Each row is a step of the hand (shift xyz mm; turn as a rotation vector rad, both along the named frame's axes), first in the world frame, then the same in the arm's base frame.
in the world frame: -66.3 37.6 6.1 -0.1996 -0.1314 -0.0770
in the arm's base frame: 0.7 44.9 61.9 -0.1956 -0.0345 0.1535
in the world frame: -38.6 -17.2 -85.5 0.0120 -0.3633 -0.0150
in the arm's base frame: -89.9 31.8 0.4 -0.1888 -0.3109 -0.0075
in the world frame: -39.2 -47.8 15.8 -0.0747 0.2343 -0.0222
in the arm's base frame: -24.8 -39.6 43.5 0.0733 0.2298 0.0527
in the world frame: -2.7 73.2 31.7 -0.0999 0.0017 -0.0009
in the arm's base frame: 60.7 50.0 13.6 -0.0344 0.0245 0.0906
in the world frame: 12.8 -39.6 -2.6 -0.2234 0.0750 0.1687
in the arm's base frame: -17.4 -36.1 -11.7 0.0944 0.0406 0.2710
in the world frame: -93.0 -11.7 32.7 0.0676 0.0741 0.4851
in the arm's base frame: -11.9 -3.6 98.5 0.4461 -0.1667 0.1364
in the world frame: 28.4 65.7 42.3 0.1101 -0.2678 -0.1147
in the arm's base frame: 76.2 31.7 -10.2 -0.1866 -0.2060 -0.1404
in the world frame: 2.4 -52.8 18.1 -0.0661 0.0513 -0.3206
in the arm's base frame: -11.1 -54.3 6.7 -0.2523 0.2019 -0.0733
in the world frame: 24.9 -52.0 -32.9 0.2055 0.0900 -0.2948
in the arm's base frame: -43.5 -36.1 -34.9 -0.1187 0.1625 -0.3110
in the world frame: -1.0 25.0 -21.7 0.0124 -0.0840 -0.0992
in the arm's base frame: -5.1 31.5 -8.7 -0.1165 -0.0315 -0.0499
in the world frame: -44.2 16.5 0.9 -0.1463 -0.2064 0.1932
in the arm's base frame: -6.3 23.9 40.2 0.0003 -0.2316 0.2184
